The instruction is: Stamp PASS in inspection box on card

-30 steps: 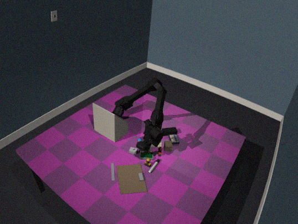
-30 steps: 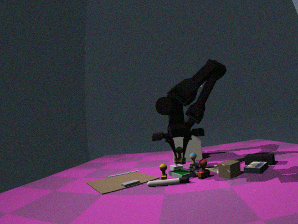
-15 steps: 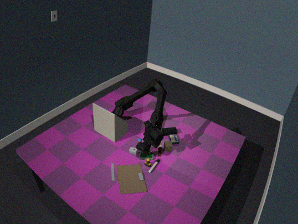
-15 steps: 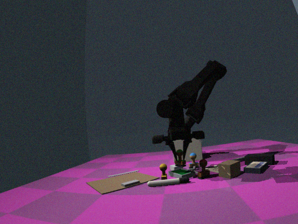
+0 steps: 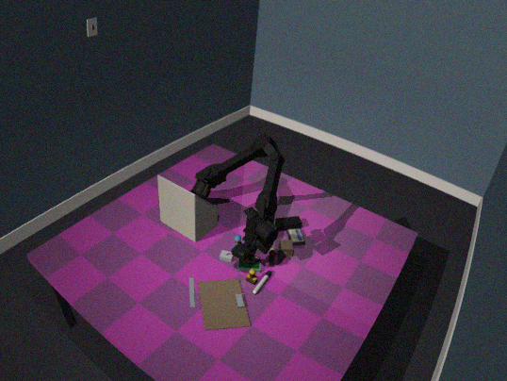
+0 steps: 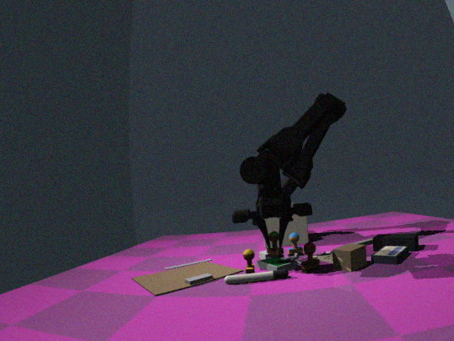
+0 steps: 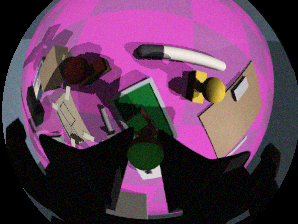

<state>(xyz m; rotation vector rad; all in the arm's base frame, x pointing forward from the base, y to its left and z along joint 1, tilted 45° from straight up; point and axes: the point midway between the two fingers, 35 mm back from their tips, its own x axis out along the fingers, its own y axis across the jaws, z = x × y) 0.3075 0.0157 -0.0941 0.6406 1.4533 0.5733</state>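
My gripper tip is 5 cm above the green ink pad. Round my gripper tip: green-knobbed stamp right at my gripper tip; then red-knobbed stamp 6 cm ahead, 7 cm to the left, 3 cm below; then yellow-knobbed stamp 5 cm ahead, 6 cm to the right, 3 cm below.
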